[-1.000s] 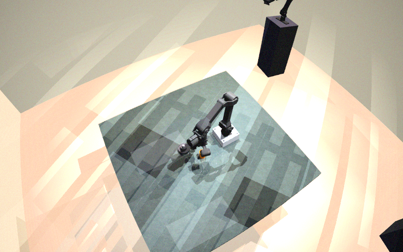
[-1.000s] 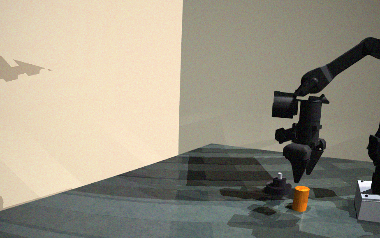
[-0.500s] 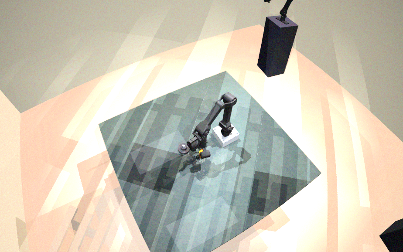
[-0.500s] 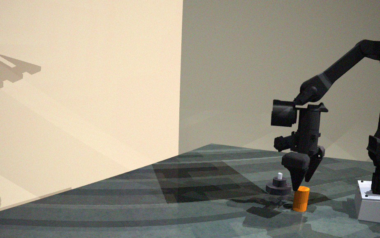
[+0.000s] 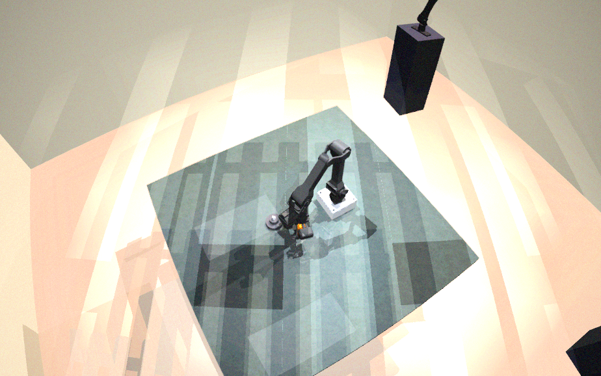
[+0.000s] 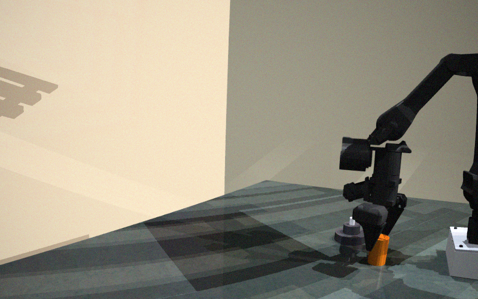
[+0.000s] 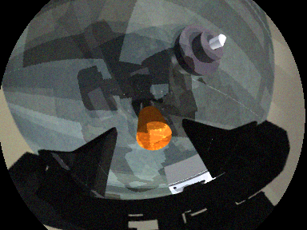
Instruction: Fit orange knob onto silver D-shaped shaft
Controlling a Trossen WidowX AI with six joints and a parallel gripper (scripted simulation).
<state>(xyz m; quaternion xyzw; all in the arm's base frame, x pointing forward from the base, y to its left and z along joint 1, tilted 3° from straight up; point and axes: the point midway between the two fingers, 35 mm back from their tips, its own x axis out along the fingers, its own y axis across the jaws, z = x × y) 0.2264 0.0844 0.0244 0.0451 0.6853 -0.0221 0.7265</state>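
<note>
The orange knob is 10 mm behind my gripper tip. Also, from my gripper tip: dark round pedestal: 100 mm to the right, 100 mm ahead, 10 mm below.
</note>
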